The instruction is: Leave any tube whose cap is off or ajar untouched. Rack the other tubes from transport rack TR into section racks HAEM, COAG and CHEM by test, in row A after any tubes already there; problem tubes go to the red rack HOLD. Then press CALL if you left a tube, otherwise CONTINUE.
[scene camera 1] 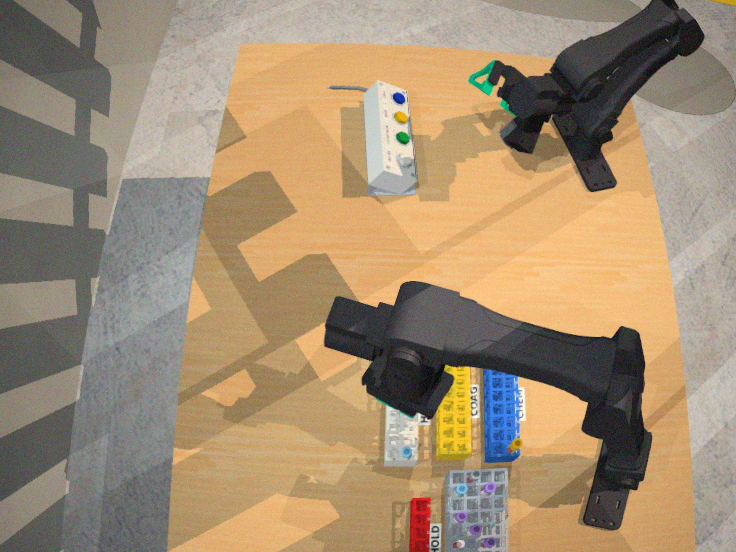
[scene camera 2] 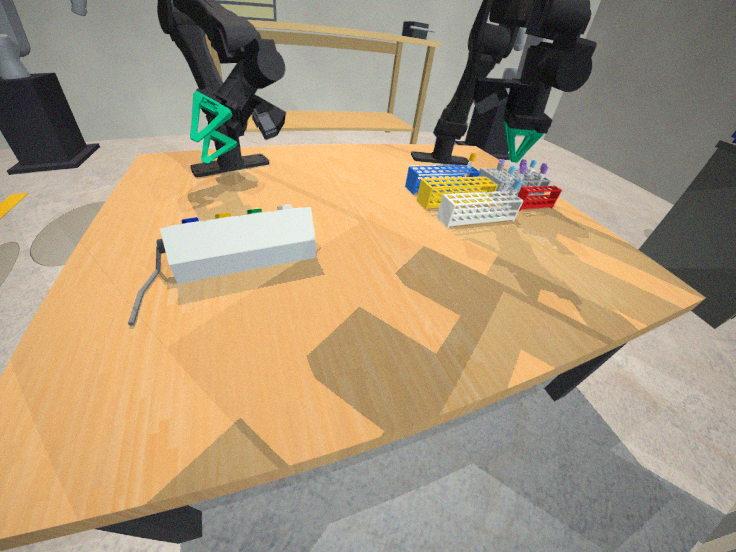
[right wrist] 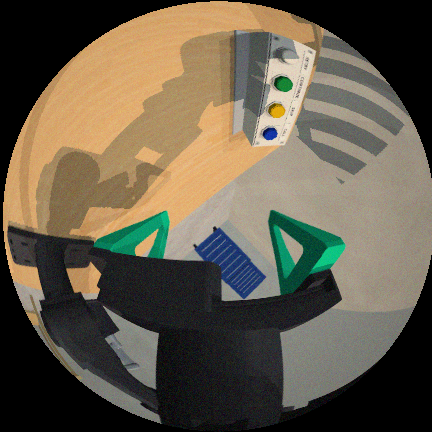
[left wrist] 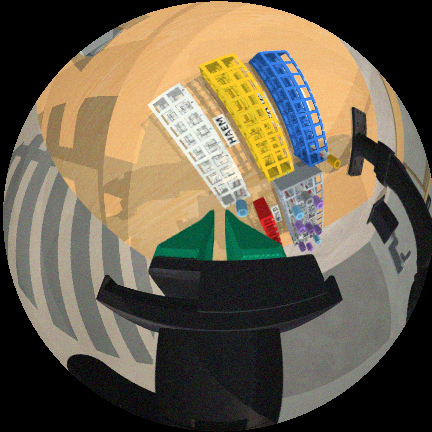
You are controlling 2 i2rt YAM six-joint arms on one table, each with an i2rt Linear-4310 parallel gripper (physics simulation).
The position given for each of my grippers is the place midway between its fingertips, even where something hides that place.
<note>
My right gripper (scene camera 2: 199, 152) is open, holding nothing. I also see my left gripper (scene camera 1: 403, 408) and a grey button box (right wrist: 271, 71).
My left gripper is seen too in scene camera 2 (scene camera 2: 513, 161) and in the left wrist view (left wrist: 219, 215). My right gripper also shows in scene camera 1 (scene camera 1: 485, 90) and in the right wrist view (right wrist: 218, 215).
</note>
